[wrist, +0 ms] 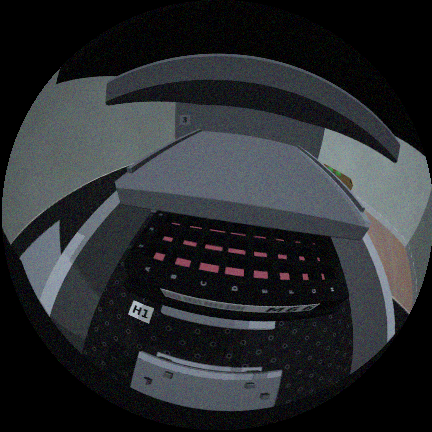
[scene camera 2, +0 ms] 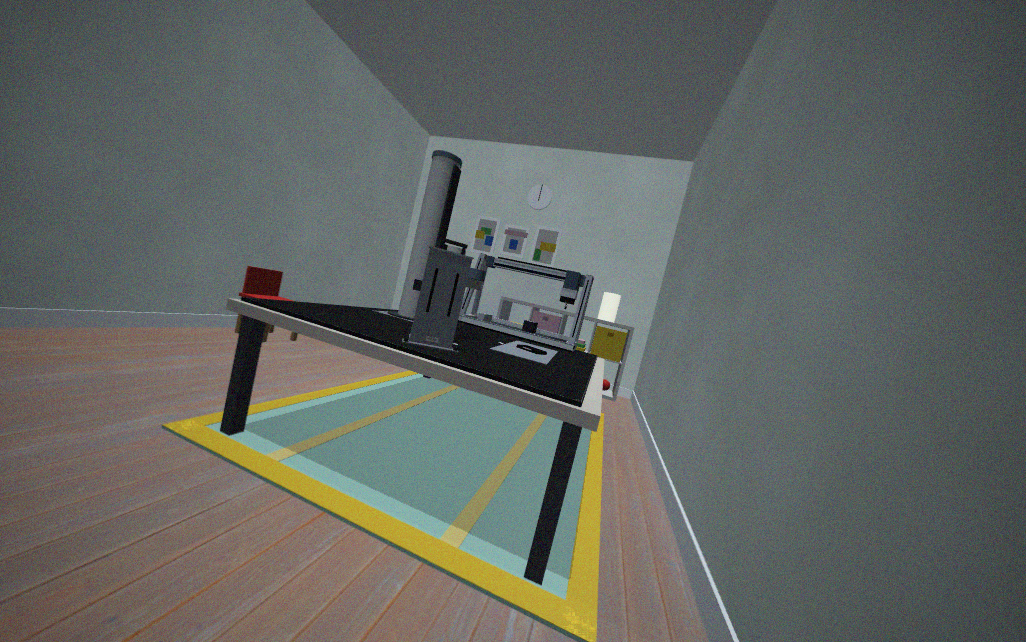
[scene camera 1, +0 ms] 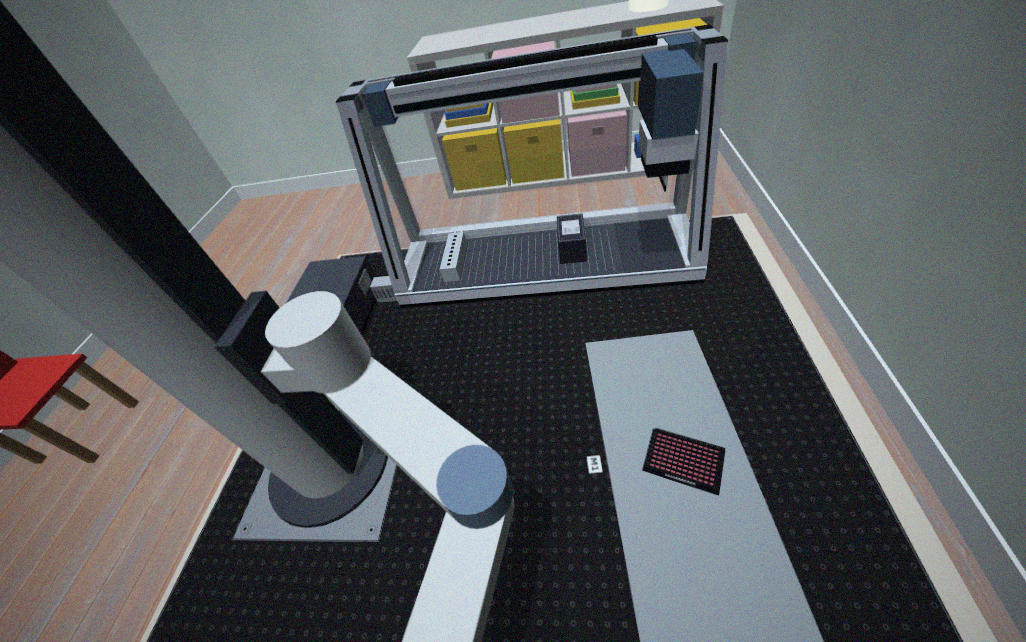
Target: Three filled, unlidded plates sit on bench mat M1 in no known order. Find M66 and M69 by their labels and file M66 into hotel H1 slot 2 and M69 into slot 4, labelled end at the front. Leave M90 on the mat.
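Places are measured from the arm's base along level axes (x back, y right, z up), in metres.
Pixels of known places: arm's base, origin of the base link: [scene camera 2: 410, 319] [scene camera 1: 332, 466].
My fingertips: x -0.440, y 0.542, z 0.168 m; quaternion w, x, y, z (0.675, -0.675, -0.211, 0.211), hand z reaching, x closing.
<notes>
Ahead of a thing's pixels: the offset from my fingertips to its top centre. "spot": to the spot under its first point. Level surfaces: height alone.
In the wrist view my gripper [wrist: 234, 264] is shut on plate M66 @[dx +0.015, dy -0.022, dz -0.001 m] [wrist: 235, 287]; its fingertips are hard to make out. The plate is level, pink-filled, with its label end towards the camera. Its rear rows are hidden under a grey shelf of hotel H1 [wrist: 245, 170] [scene camera 2: 440, 291]. A "3" @[spot: dx -0.070, dy -0.003, dz +0.030 m] [wrist: 185, 120] is on the panel above that shelf, so the plate is at the level below slot 3. A pink-filled plate @[dx -0.258, dy -0.527, dz -0.138 m] [scene camera 1: 684, 460] [scene camera 2: 531, 349] lies on mat M1 @[dz -0.154 m] [scene camera 1: 650, 367] [scene camera 2: 540, 359]; its label is unreadable. M69 cannot be identified.
The H1 tag @[dx -0.037, dy -0.121, dz -0.155 m] [wrist: 141, 311] lies before the hotel. The arm [scene camera 1: 408, 420] reaches out of scene camera 1's lower edge. A gantry frame [scene camera 1: 372, 189] with a tool head @[spot: dx -0.287, dy -1.007, dz +0.302 m] [scene camera 1: 671, 94] stands at the back, beside a black box @[spot: dx +0.548, dy -0.995, dz -0.041 m] [scene camera 1: 329, 281]. The M1 tag @[dx -0.099, dy -0.527, dz -0.155 m] [scene camera 1: 594, 464] lies beside the mat.
</notes>
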